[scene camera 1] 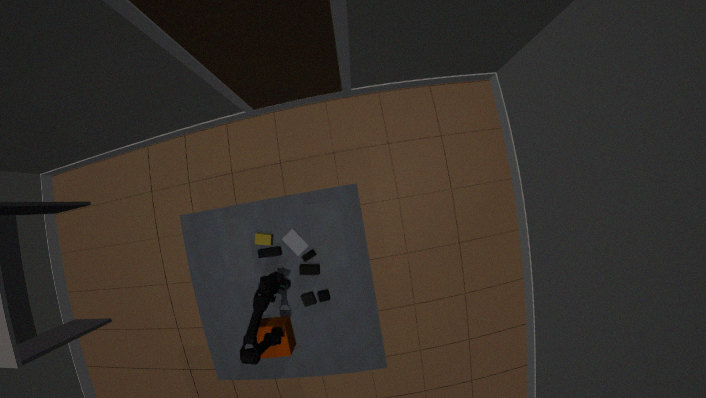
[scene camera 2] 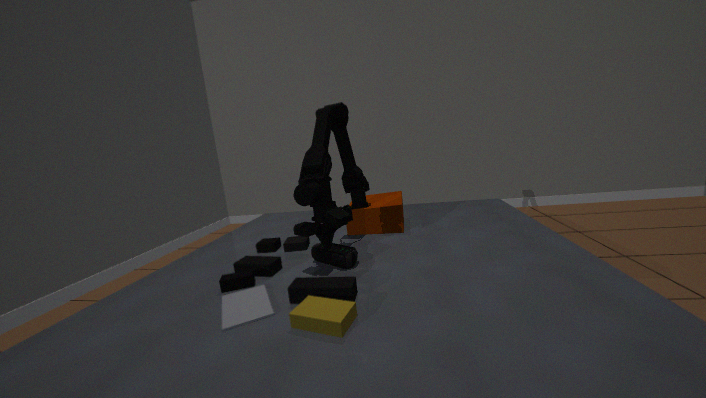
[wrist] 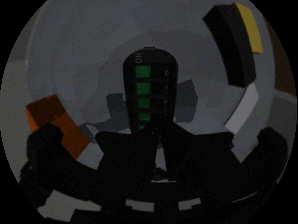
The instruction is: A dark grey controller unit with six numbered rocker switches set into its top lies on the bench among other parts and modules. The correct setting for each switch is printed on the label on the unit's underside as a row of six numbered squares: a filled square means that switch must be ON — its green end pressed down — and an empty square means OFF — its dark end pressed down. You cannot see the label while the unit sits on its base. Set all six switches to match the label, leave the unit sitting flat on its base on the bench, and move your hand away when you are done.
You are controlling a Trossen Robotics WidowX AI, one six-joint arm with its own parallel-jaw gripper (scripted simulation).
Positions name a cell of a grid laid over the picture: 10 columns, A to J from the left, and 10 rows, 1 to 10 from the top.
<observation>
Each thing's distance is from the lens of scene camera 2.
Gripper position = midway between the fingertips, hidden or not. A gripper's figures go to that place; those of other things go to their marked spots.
gripper (scene camera 2: E7): 0.86 m
flat white plate (scene camera 2: D8): 0.73 m
yellow block (scene camera 2: E8): 0.57 m
The marked spots on the flat white plate and the yellow block are 0.24 m apart.
</observation>
